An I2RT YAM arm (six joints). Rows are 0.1 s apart.
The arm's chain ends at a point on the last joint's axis. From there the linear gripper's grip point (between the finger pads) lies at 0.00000 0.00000 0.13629 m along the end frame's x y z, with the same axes.
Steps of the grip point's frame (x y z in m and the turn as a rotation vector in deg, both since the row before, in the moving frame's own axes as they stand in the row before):
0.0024, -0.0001, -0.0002, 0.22, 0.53, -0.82
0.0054, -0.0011, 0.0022, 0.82, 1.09, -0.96
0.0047, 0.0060, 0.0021, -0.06, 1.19, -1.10
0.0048, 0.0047, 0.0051, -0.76, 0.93, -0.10
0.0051, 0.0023, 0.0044, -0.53, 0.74, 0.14
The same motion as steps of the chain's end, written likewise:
0.0011, 0.0004, -0.0002, 0.22, 0.53, -0.82
0.0028, 0.0009, 0.0022, 0.82, 1.09, -0.96
0.0019, 0.0059, 0.0021, -0.06, 1.19, -1.10
0.0026, 0.0029, 0.0051, -0.76, 0.93, -0.10
0.0033, 0.0010, 0.0044, -0.53, 0.74, 0.14

